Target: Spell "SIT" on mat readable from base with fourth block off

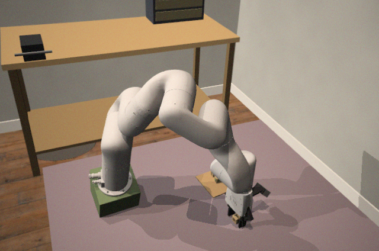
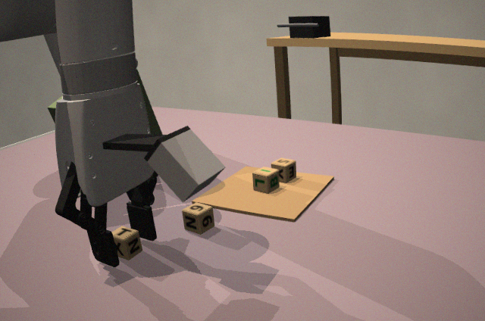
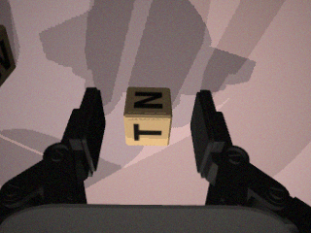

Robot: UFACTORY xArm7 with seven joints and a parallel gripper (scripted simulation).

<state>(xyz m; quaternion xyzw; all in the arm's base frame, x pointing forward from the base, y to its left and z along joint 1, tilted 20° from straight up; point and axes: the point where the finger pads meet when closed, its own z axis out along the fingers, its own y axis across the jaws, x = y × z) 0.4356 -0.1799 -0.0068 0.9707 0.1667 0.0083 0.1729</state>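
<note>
Right now my hand is 10 mm above the wooden block. Round my hand: tan mat: 10 mm behind, 220 mm to the left, 20 mm below.
</note>
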